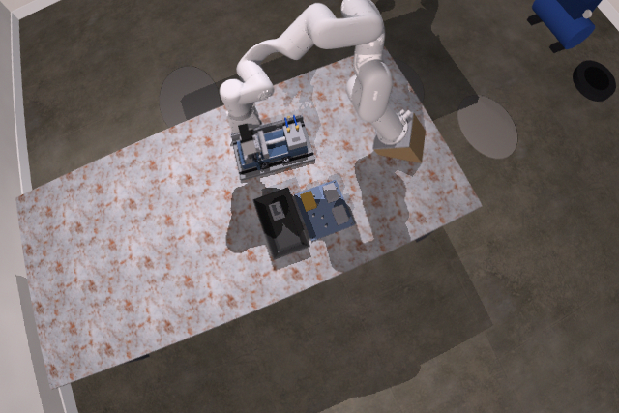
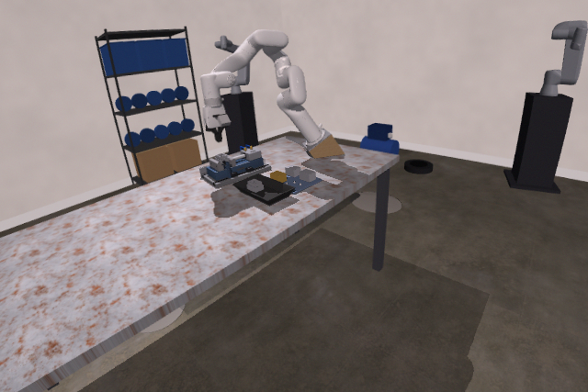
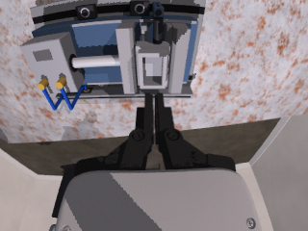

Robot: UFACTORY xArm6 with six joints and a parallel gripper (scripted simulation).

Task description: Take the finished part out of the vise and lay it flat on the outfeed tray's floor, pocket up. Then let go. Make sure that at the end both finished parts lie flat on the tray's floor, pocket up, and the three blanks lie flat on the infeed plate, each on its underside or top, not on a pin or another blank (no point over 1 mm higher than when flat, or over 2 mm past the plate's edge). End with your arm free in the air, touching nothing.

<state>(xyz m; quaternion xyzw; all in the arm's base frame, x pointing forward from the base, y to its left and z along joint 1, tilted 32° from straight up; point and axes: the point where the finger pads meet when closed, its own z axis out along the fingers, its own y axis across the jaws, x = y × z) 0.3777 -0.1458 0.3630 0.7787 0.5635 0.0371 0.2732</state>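
The vise rod is 120 mm below my hand, 80 mm behind it and 30 mm to the left of it. Round my hand: blue fixture plate: 340 mm to the left, 200 mm below, 60 mm behind; then yellow block: 280 mm to the left, 170 mm below, 30 mm behind.
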